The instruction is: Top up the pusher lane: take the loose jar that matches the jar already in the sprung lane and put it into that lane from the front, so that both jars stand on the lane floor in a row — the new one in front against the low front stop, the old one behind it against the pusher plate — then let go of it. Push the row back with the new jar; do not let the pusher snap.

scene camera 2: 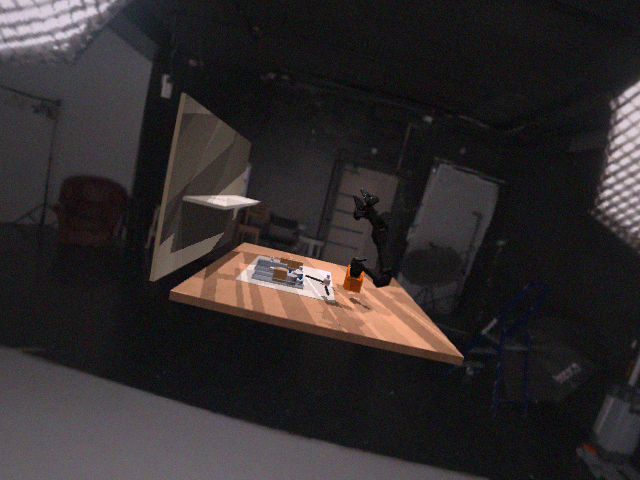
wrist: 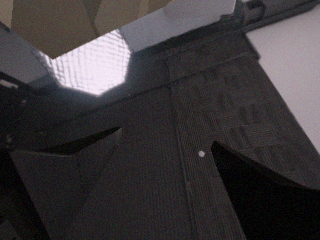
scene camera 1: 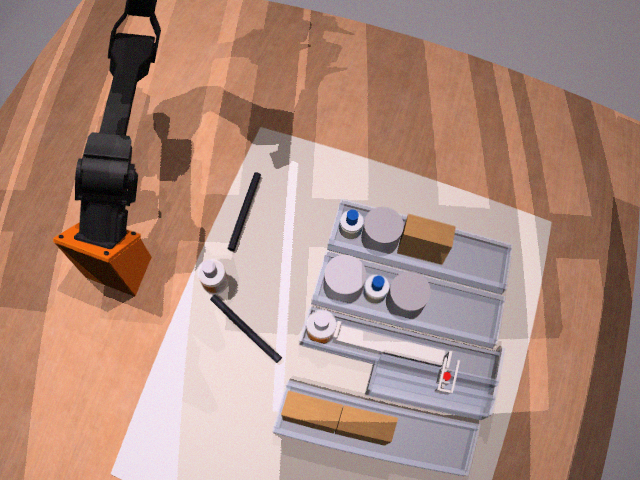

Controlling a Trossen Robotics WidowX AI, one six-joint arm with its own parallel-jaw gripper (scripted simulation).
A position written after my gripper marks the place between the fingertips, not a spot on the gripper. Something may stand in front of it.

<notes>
My gripper [wrist: 167, 138] is open, with nothing in its grasp. Also in view: a jar [scene camera 1: 321, 324], a brown box [scene camera 1: 422, 238], a brown box [scene camera 1: 318, 414], a brown box [scene camera 1: 363, 425], a grey cylinder [scene camera 1: 344, 278] and a grey cylinder [scene camera 1: 409, 292].
</notes>
